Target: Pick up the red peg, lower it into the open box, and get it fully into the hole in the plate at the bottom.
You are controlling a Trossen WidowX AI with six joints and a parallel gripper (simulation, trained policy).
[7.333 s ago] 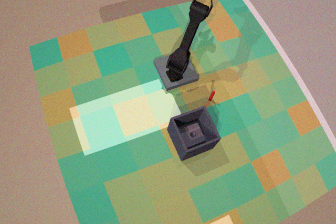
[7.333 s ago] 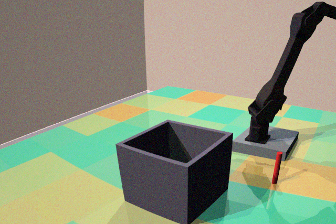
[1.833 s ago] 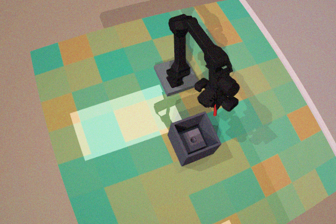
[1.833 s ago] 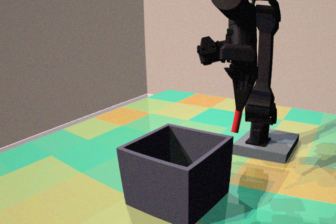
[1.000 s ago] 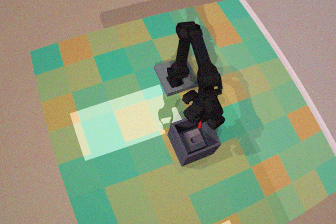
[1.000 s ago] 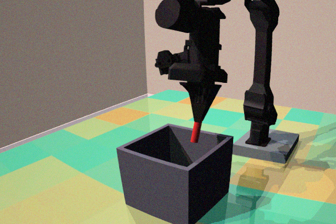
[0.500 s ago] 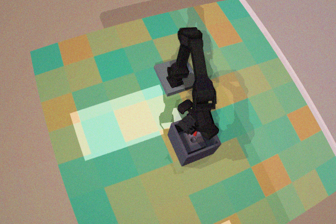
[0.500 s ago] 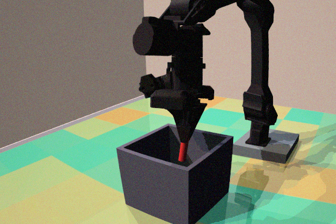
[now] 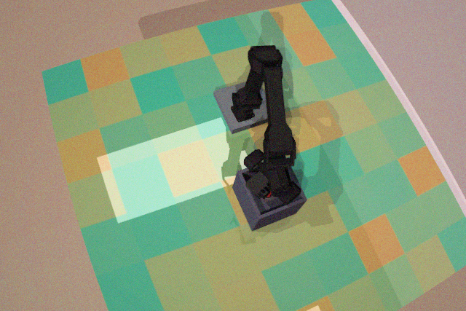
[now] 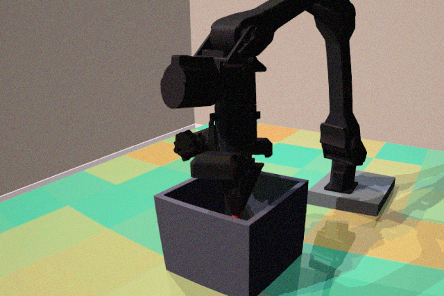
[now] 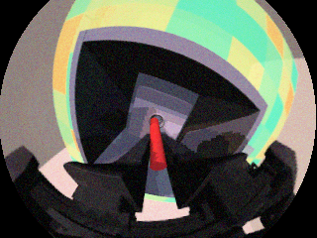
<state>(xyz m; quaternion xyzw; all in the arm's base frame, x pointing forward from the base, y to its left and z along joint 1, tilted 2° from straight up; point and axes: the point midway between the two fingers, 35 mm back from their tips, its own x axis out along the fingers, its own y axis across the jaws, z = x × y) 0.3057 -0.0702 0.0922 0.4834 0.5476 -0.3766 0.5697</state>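
My gripper tip is now right at the red peg. The rest, counted from my gripper tip: grey plate 5 cm below.
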